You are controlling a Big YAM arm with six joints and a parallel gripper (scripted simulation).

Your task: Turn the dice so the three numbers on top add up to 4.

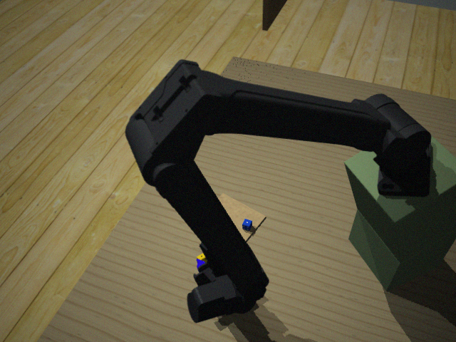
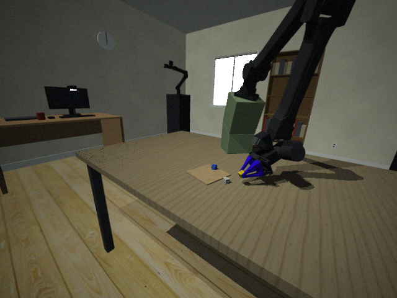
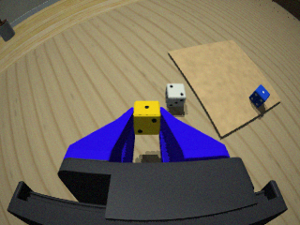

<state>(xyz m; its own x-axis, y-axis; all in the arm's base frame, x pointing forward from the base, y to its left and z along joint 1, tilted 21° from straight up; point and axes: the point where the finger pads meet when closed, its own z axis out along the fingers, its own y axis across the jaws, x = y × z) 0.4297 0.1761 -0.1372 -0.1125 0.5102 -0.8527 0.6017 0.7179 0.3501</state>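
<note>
Right now my hand is 2 cm short of the white die, 5 cm to the left of it and 4 cm above it. Also, from my hand: tan mat 1 cm behind, 15 cm to the right, 4 cm below; then blue die 6 cm behind, 15 cm to the right, 3 cm below; then yellow die right at my hand.
</note>
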